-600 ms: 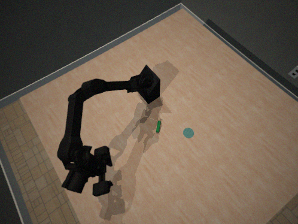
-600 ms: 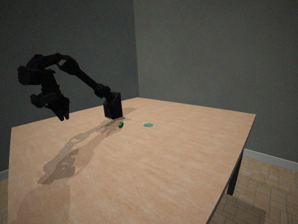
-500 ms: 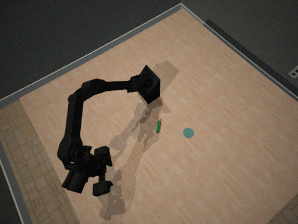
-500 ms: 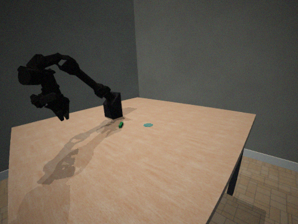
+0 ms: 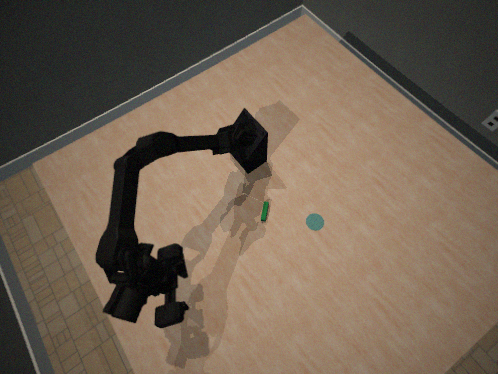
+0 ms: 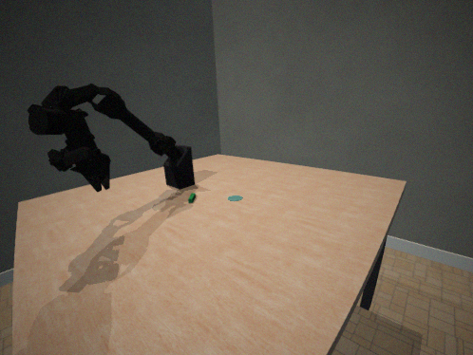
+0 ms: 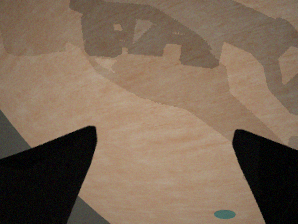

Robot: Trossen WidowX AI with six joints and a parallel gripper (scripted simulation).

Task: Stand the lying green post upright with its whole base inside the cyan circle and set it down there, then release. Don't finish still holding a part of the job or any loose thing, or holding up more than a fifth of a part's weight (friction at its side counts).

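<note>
Now: hand 10 cm past the green post, 33 cm to the right of it and 18 cm above it. Also, from my hand: cyan circle 2 cm ahead, 45 cm to the left, 19 cm below.
</note>
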